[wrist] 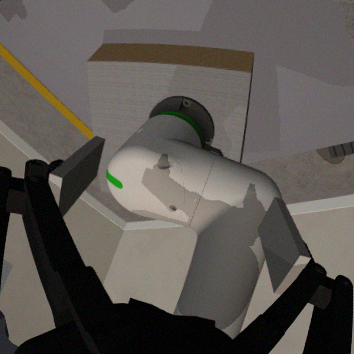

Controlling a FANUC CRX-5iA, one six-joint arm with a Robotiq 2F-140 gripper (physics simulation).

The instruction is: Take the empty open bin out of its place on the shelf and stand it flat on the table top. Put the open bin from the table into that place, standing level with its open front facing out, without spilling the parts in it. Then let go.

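Note:
My gripper is wide open, with its two grey finger pads far apart at the left and right of the wrist view and nothing between them. Past the pads, the view falls on the robot's own base and arm. Neither the empty bin, the bin with parts nor the shelf place can be made out in this view.
The robot's white and grey arm rises from a pale pedestal block with a brown side. Pale surfaces with light edges lie beneath the arm. A yellow floor line runs at the left. A small dark object shows at the right edge.

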